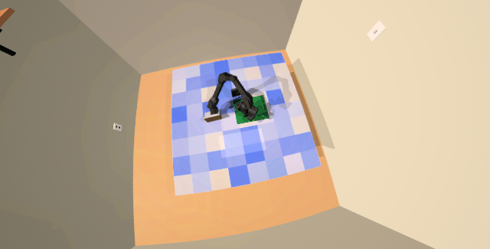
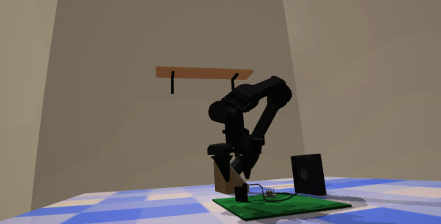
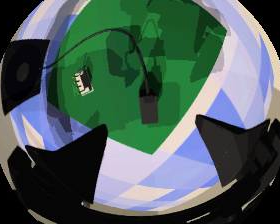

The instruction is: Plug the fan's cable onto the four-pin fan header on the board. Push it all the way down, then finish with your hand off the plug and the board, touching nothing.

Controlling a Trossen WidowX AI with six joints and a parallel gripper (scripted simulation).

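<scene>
Right now my gripper tip is 10 mm to the right of the fan cable plug and 40 mm above it. Round my gripper tip: green board (70 mm ahead, 60 mm to the left, 70 mm below); then black fan (30 mm behind, 230 mm to the left).
</scene>
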